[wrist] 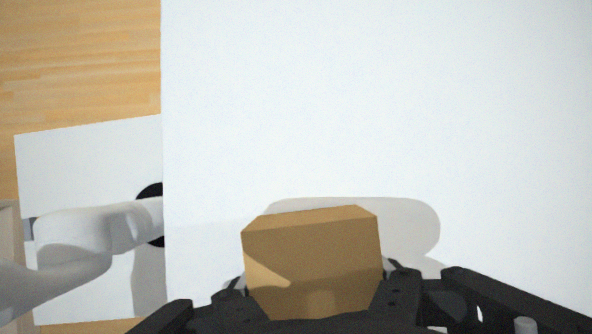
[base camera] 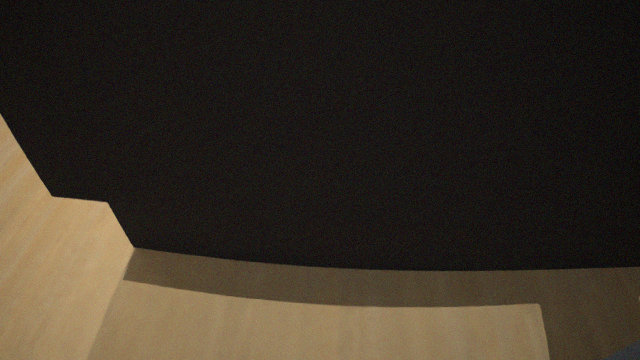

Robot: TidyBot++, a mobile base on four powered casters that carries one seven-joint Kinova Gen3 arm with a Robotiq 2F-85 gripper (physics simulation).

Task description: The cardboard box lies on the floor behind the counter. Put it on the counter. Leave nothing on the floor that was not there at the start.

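Where they show: gripper, fingertip midpoint: [wrist: 314, 276]; arm's base at its link origin: [wrist: 163, 214].
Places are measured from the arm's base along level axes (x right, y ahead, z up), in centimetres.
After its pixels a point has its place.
The brown cardboard box [wrist: 312, 255] {x -2.2, y 33.6, z 56.4 cm} is between the fingers of my gripper [wrist: 314, 276] {x 0.0, y 33.7, z 52.7 cm}, at the bottom middle of the wrist view. The gripper is shut on it. The box is over the white counter top [wrist: 375, 110] {x -9.1, y 38.7, z 51.3 cm}, and a grey shadow lies on the top around its far side. The box's underside is hidden, so its exact height over the top cannot be told. In the base camera view the counter [base camera: 320, 135] {x 0.9, y 26.6, z -17.0 cm} shows as a large dark face. The box and the gripper do not show there.
The white robot base [wrist: 90, 165] {x -14.4, y -18.2, z -1.4 cm} and the pale arm [wrist: 75, 225] {x -2.6, y 3.1, z 31.8 cm} show left of the counter's straight edge. Wooden floor [wrist: 75, 65] {x -59.9, y -49.2, z -39.6 cm} [base camera: 300, 330] {x -0.6, y 24.4, z -39.7 cm} lies beyond the base and below the dark face. A beige object [wrist: 10, 240] {x 5.5, y -73.3, z -29.7 cm} is at the wrist view's left edge.
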